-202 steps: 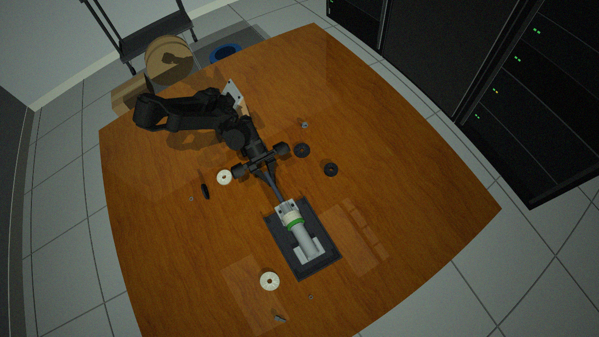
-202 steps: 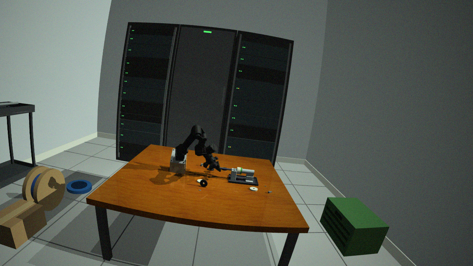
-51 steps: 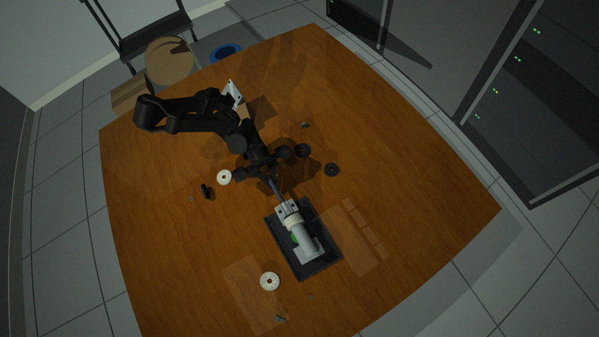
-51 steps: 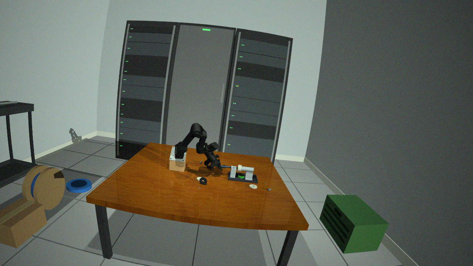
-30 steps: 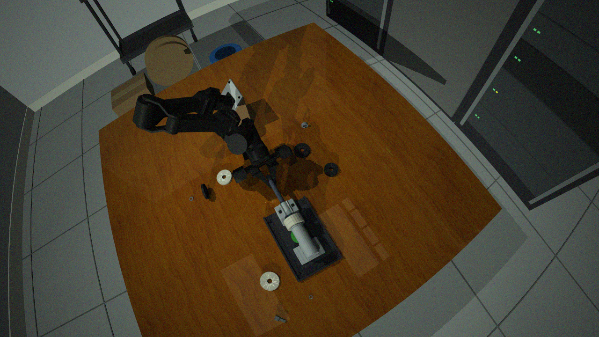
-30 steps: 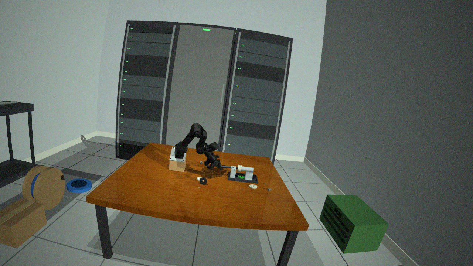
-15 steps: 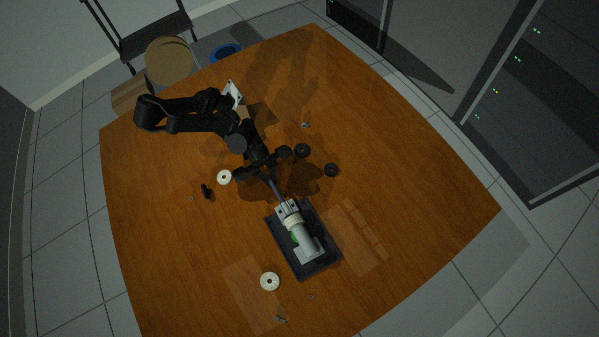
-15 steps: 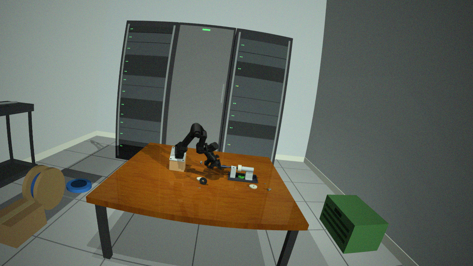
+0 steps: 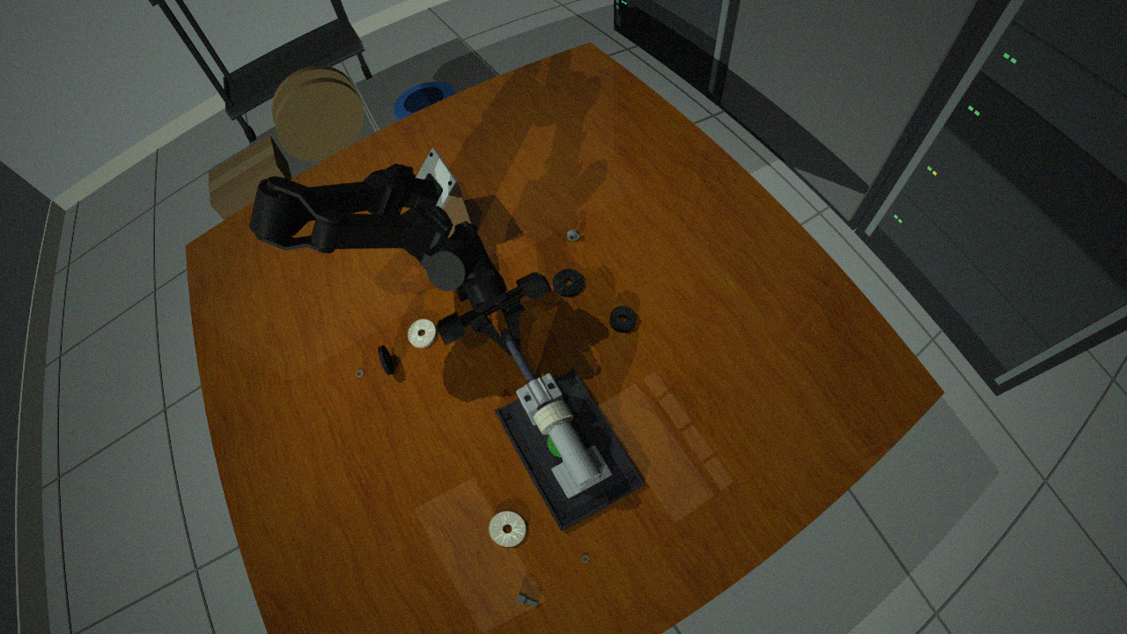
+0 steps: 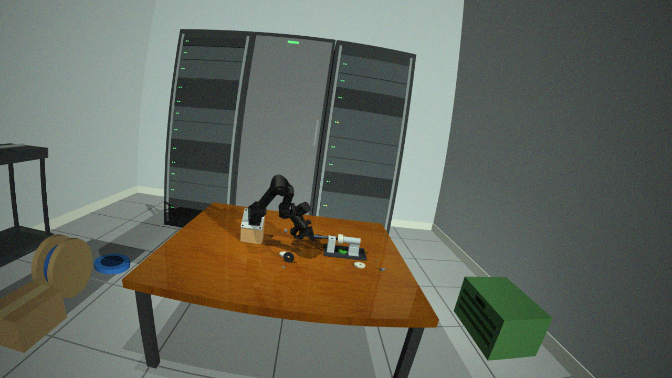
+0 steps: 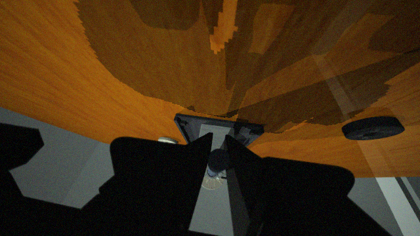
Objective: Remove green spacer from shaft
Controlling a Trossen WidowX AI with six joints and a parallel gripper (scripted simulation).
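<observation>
Right now my gripper tip is 6 cm short of the dark shaft, 1 cm to the left of it and 3 cm below it. From my gripper tip the other things lie so: green spacer (16 cm ahead, 2 cm to the right, 4 cm below); then cream spacer (13 cm ahead, 1 cm to the right, 3 cm above); then nut (16 cm behind, 23 cm to the left, 4 cm below).
</observation>
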